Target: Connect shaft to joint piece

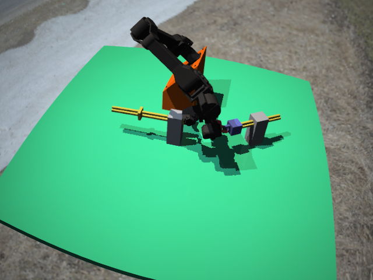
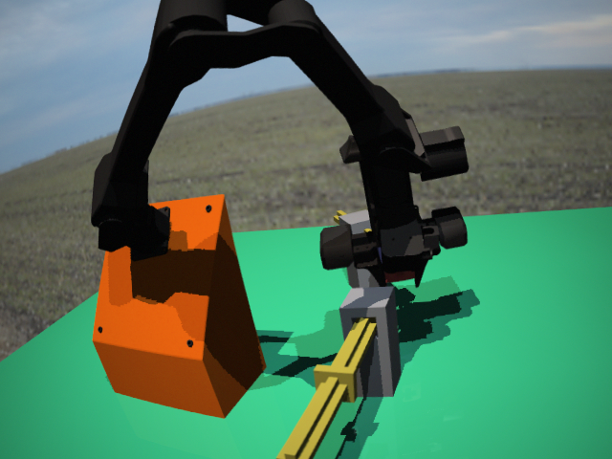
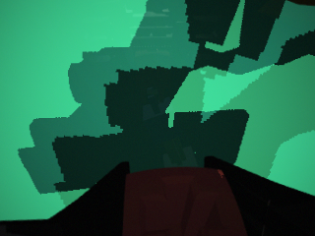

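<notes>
My gripper tip is 1 cm to the right of the red joint piece and 4 cm below it.
</notes>
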